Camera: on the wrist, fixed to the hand. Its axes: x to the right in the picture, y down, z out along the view.
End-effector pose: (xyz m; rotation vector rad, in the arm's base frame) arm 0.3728 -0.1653 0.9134 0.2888 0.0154 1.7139
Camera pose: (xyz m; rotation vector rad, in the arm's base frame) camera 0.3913 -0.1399 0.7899 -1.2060 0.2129 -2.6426
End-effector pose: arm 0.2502 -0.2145 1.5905 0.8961 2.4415 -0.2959
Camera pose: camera 0.1747 -0.2037 1.6926 2.1867 0.7127 -0.4398
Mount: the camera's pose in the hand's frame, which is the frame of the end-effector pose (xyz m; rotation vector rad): -0.0003 -0.0437 -0.1197 0.4968 -0.5472 1.5405
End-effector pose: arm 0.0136 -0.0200 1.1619 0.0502 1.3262 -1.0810
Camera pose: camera -0.1041 0.0267 1.1476 0.9153 0.2206 -0.0023
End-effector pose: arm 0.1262 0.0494 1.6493 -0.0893 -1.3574 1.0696
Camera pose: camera 0.2480 0.0862 1.6419 0.5426 1.2917 -2.7455
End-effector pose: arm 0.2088 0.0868 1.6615 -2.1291 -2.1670 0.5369
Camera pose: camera 0.2004 0.1116 1.7862 2.5810 -0.1148 -1.3283
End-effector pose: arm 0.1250 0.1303 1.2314 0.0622 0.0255 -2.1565
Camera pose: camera 0.0930 0.1598 1.1116 -0.1764 -0.6560 -0.5488
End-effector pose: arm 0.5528 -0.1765 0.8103 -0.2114 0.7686 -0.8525
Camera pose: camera 0.4444 -0.1899 0.7447 0.5465 0.0335 0.5069
